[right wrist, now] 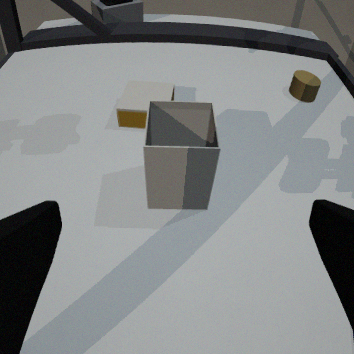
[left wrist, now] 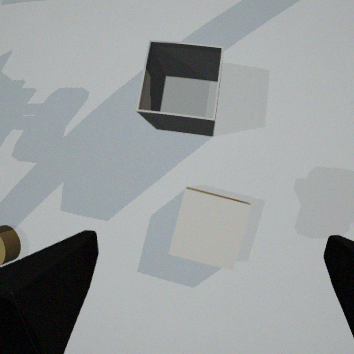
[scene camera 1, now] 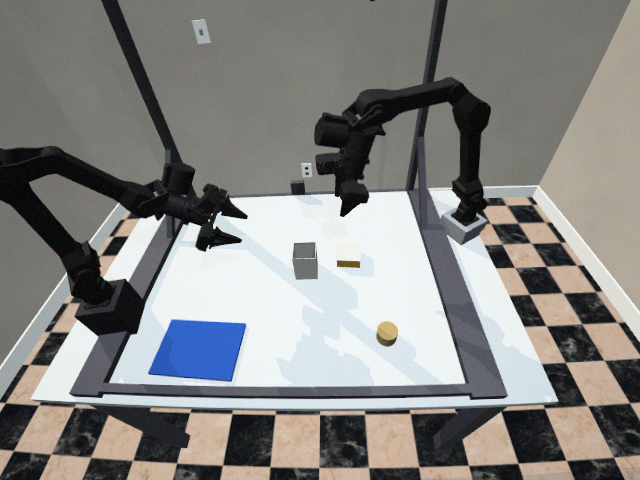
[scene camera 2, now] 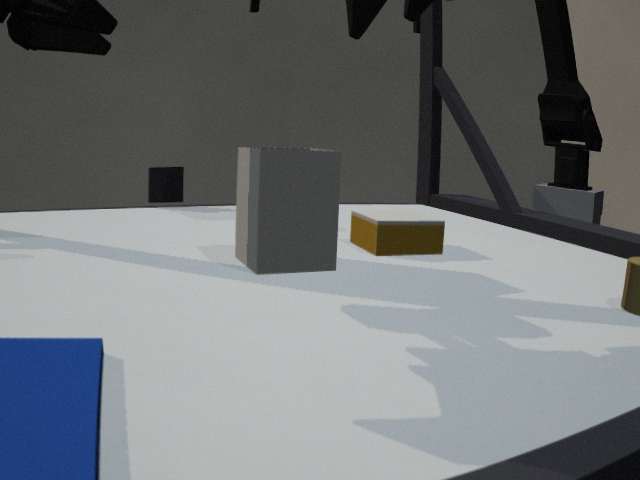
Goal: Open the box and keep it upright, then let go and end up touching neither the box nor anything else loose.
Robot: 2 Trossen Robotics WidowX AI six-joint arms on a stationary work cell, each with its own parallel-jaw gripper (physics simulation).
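Frame: origin at the left arm's base, x ahead, y left, z up, level; centimetres.
Where they show: left gripper, fingertip midpoint: (left wrist: 216,247) (scene camera 1: 339,206) (scene camera 2: 380,29); right gripper, fingertip midpoint: (right wrist: 188,214) (scene camera 1: 244,228) (scene camera 2: 111,40); left arm's base, link origin: (right wrist: 115,0) (scene camera 1: 464,217) (scene camera 2: 570,187); right arm's base, link origin: (scene camera 1: 100,296).
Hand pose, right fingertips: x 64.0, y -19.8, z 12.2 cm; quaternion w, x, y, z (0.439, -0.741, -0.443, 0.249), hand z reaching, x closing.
Things, the pixels of their top centre, and the offset from my right fingertips. "pt": a spot on its surface instead.
- grey box, top centre: (scene camera 2: 287,148) (left wrist: 180,76) (right wrist: 181,121) (scene camera 1: 304,250) dx -12.7, dy +7.7, dz -8.7 cm
- lid, top centre: (scene camera 2: 397,215) (left wrist: 209,229) (right wrist: 146,94) (scene camera 1: 348,252) dx -26.0, dy +10.4, dz -14.8 cm
- ochre cylinder, top centre: (right wrist: 307,77) (scene camera 1: 387,330) dx -19.7, dy +37.0, dz -14.4 cm
- flat blue square, surface spot: (scene camera 2: 49,403) pt dx +15.1, dy +20.2, dz -17.1 cm
The grey box (scene camera 1: 305,267) (scene camera 2: 297,211) (left wrist: 185,125) (right wrist: 172,177) stands upright on the table with its top open; its inside looks empty in the left wrist view. The lid (scene camera 1: 348,255) (scene camera 2: 409,238) (left wrist: 210,227) (right wrist: 132,119), white on top with ochre sides, lies flat on the table beside the box, apart from it. My left gripper (left wrist: 216,247) is open and empty, high above the table behind the lid. My right gripper (scene camera 1: 244,227) (right wrist: 188,214) is open and empty, above the table to the left of the box in scene camera 1. Neither gripper touches anything.
An ochre cylinder (scene camera 1: 387,333) (scene camera 2: 633,286) (left wrist: 9,245) (right wrist: 305,86) stands at the front right in scene camera 1. A flat blue square (scene camera 1: 199,349) (scene camera 2: 49,403) lies at the front left. A dark frame (scene camera 1: 289,391) borders the white table.
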